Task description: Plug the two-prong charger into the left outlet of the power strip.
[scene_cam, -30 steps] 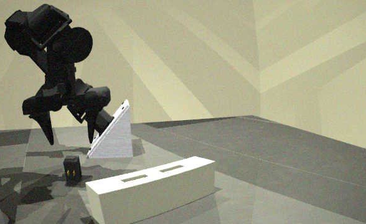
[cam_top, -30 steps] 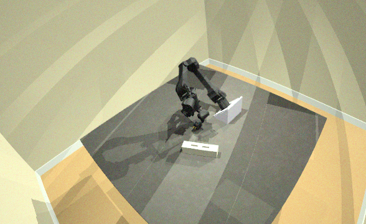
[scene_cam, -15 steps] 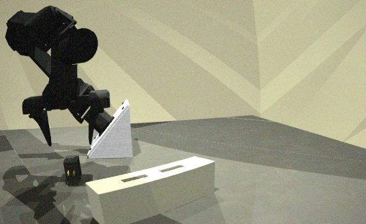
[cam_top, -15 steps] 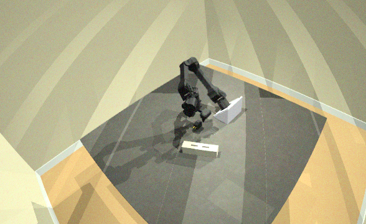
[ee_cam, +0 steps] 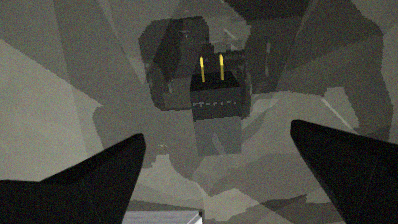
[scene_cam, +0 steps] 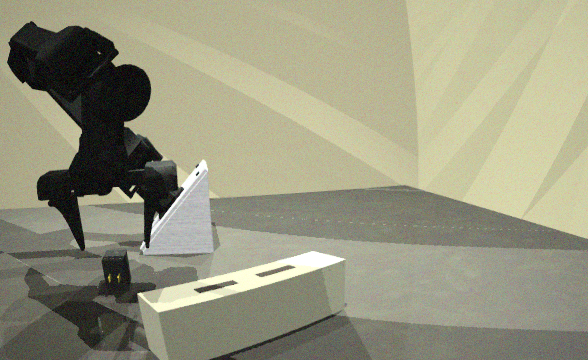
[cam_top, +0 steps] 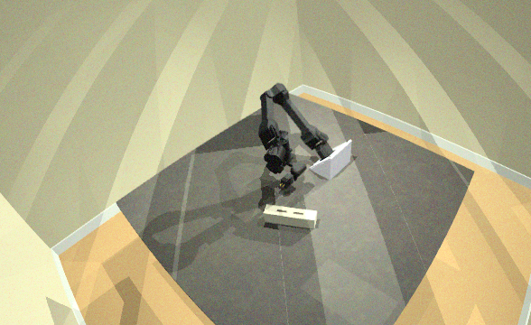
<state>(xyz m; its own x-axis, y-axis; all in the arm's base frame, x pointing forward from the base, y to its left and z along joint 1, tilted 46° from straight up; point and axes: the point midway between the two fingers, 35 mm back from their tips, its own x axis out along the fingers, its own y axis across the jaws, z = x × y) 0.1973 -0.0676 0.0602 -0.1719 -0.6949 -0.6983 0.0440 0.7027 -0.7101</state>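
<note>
Now: gripper tip 3 cm above the two-prong charger and 2 cm short of it.
</note>
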